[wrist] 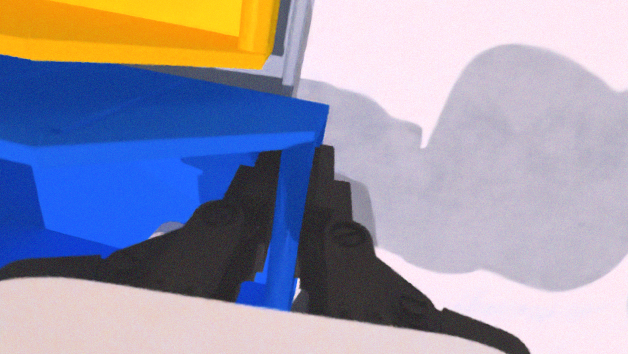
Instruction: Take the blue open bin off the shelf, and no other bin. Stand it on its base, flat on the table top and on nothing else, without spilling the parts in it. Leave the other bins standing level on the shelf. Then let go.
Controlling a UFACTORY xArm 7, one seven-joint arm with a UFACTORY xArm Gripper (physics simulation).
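The blue bin fills the left and middle of the wrist view, with its open inside showing below a long edge. My gripper is shut on its right side wall, one black finger inside the bin and the other outside. A small pale round part lies in the bin, partly hidden behind the inner finger. The grey shelf shows behind the bin's upper right corner. The bin's base is hidden, so whether it still touches the shelf cannot be told.
A yellow bin is at the top left, close to the blue bin's upper edge in this view. A pale surface with large grey shadows lies to the right of the shelf and gripper.
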